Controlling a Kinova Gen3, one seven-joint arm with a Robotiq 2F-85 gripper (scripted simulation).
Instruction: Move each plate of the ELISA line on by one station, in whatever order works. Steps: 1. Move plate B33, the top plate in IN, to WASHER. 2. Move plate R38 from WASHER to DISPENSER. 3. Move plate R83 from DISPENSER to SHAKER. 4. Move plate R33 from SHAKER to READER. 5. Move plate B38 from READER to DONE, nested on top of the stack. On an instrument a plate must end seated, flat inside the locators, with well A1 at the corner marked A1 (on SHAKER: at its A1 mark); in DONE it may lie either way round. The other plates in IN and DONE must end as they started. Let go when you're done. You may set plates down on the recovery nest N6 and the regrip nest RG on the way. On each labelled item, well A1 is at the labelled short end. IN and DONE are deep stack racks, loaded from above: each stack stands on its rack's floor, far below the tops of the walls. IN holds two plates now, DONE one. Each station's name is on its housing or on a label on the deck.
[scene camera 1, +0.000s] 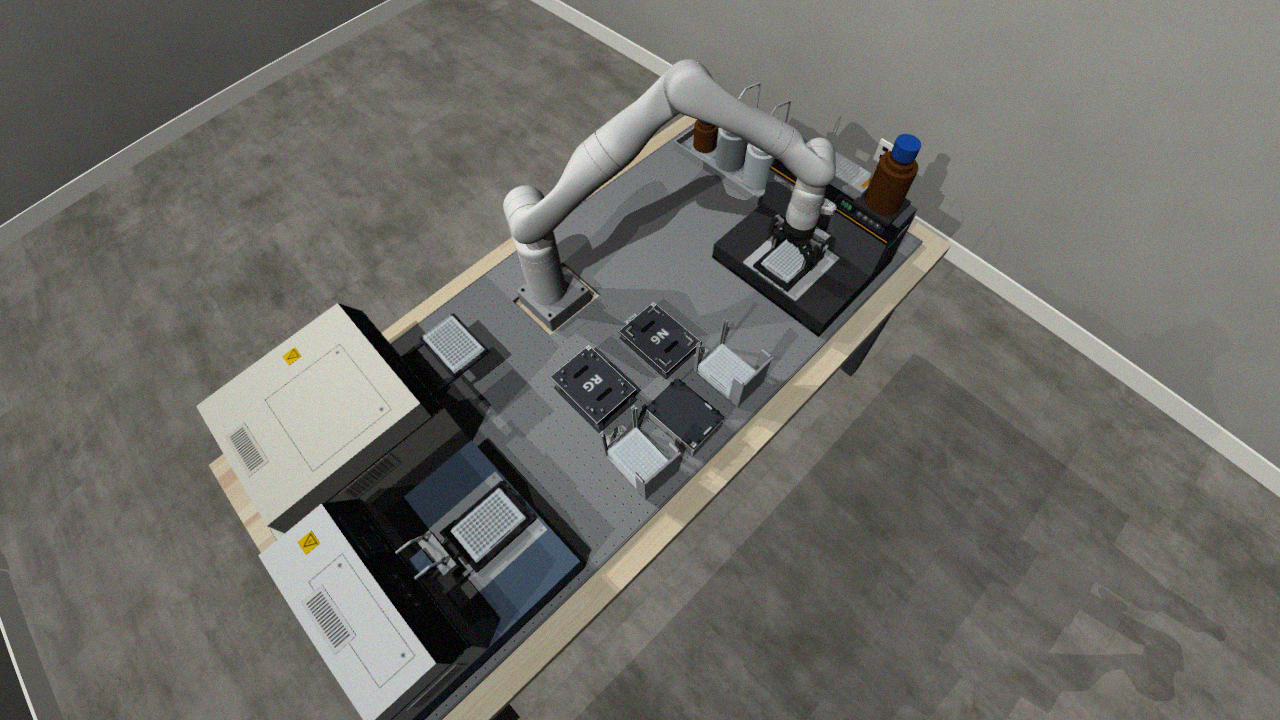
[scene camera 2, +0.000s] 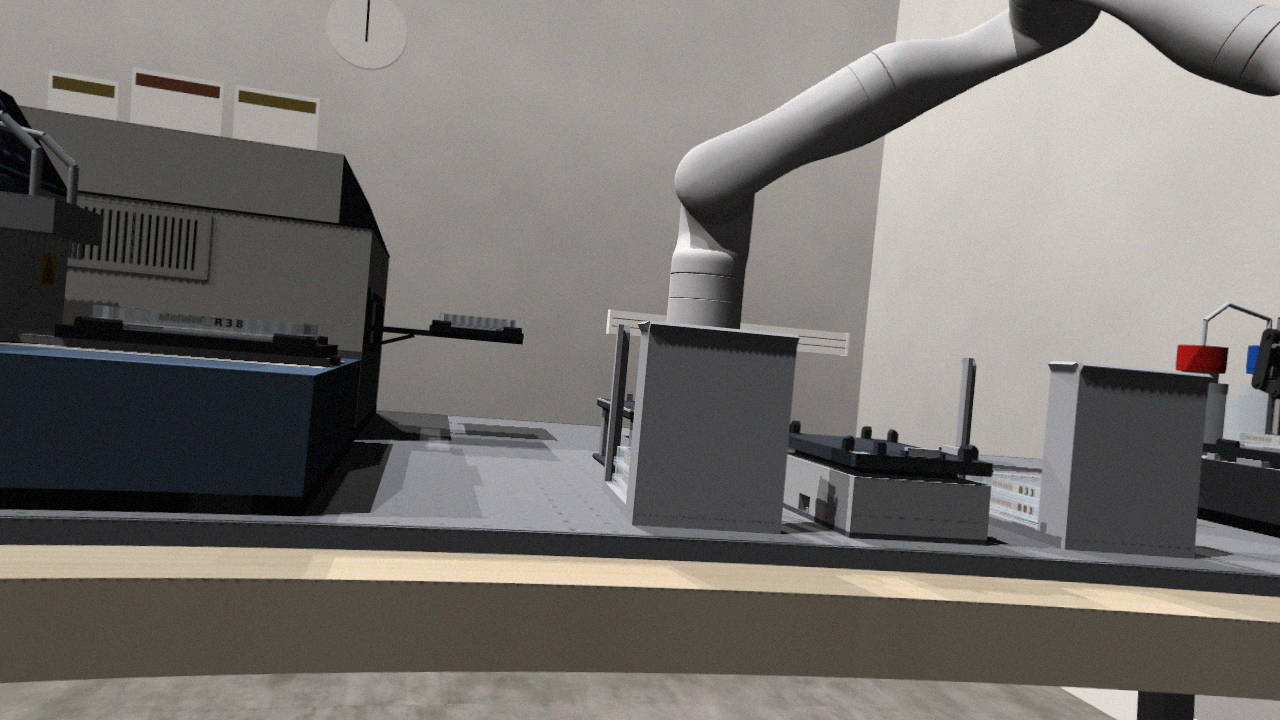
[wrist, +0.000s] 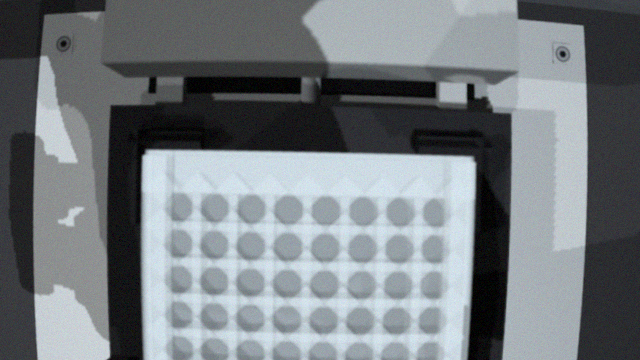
plate R33: scene camera 1; scene camera 2; not seen in the wrist view (out of frame)
plate R38: scene camera 1; scene camera 2; not seen in the wrist view (out of frame)
same spot on plate R38: (scene camera 2: 133, 319) = (scene camera 1: 484, 553)
same spot on plate R33: (scene camera 2: 461, 321) = (scene camera 1: 462, 365)
